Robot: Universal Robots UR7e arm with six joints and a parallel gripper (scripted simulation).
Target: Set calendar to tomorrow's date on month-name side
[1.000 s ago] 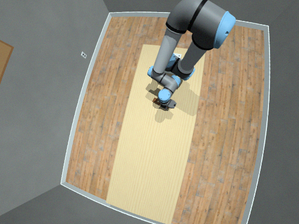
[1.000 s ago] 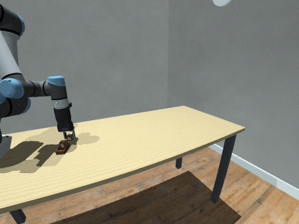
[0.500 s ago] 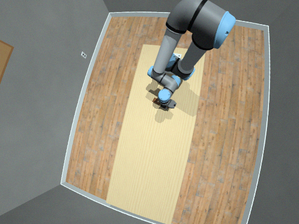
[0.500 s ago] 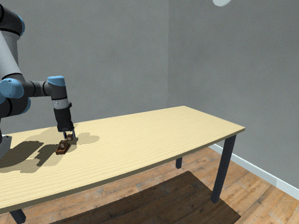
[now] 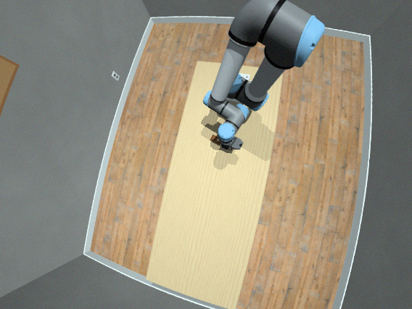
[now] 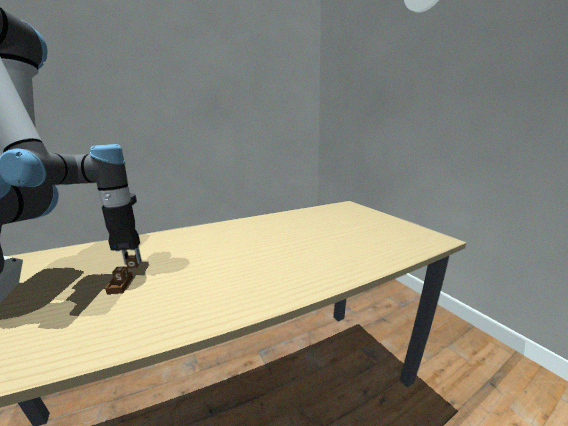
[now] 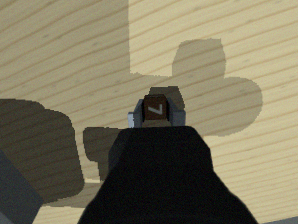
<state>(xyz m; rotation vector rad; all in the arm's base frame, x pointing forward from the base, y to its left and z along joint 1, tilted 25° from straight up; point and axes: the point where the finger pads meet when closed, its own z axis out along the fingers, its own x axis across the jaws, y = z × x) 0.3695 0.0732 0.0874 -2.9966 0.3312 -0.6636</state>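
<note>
My gripper is now 3 cm past the dark brown calendar tray, 10 cm to the left of it and 2 cm above it.
</note>
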